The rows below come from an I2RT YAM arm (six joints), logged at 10 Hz.
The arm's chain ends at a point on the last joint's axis. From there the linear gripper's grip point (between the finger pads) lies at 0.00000 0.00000 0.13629 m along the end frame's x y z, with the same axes.
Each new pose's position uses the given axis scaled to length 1; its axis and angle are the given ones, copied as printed.
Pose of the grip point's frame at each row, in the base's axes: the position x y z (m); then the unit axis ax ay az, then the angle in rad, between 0 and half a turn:
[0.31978, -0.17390, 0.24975, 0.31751, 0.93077, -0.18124, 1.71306]
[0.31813, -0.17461, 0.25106, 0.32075, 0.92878, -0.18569, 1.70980]
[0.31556, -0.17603, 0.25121, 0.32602, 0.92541, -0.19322, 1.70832]
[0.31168, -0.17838, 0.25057, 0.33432, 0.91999, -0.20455, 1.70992]
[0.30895, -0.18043, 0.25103, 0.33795, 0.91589, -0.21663, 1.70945]
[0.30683, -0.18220, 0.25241, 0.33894, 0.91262, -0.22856, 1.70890]
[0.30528, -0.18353, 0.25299, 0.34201, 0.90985, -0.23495, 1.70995]
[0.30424, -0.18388, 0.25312, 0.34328, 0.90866, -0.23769, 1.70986]
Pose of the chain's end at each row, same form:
[0.20316, -0.10481, 0.26396, 0.31751, 0.93077, -0.18124, 1.71306]
[0.20201, -0.10455, 0.26459, 0.32075, 0.92878, -0.18569, 1.70980]
[0.20039, -0.10431, 0.26411, 0.32602, 0.92541, -0.19322, 1.70832]
[0.19812, -0.10405, 0.26298, 0.33432, 0.91999, -0.20455, 1.70992]
[0.19668, -0.10403, 0.26259, 0.33795, 0.91589, -0.21663, 1.70945]
[0.19564, -0.10410, 0.26307, 0.33894, 0.91262, -0.22856, 1.70890]
[0.19495, -0.10419, 0.26333, 0.34201, 0.90985, -0.23495, 1.70995]
[0.19426, -0.10403, 0.26324, 0.34328, 0.90866, -0.23769, 1.70986]

